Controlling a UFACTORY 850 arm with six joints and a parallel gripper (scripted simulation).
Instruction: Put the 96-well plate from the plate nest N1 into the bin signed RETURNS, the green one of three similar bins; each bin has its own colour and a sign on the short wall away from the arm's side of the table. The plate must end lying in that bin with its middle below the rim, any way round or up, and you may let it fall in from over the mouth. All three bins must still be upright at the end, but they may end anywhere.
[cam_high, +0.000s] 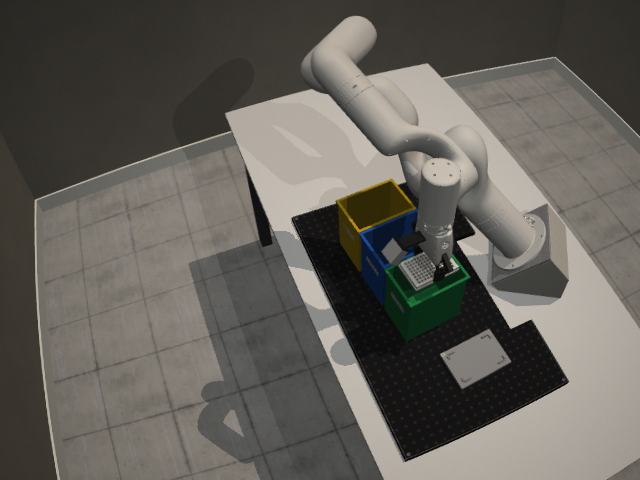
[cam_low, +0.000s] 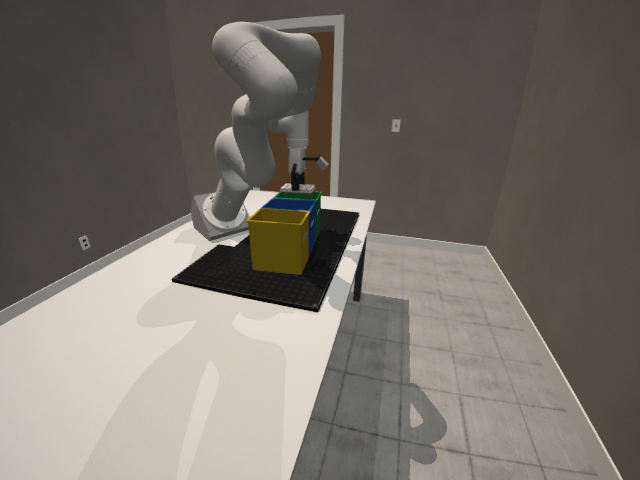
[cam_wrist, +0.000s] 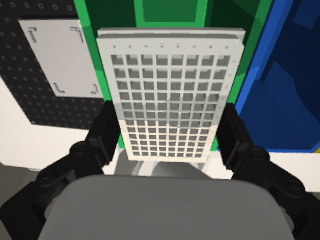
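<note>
The white 96-well plate lies 10 mm below my hand. Round my hand: yellow bin: 260 mm to the right, 130 mm below, 10 mm behind; blue bin: 130 mm to the right, 130 mm below; green bin: 130 mm below.
</note>
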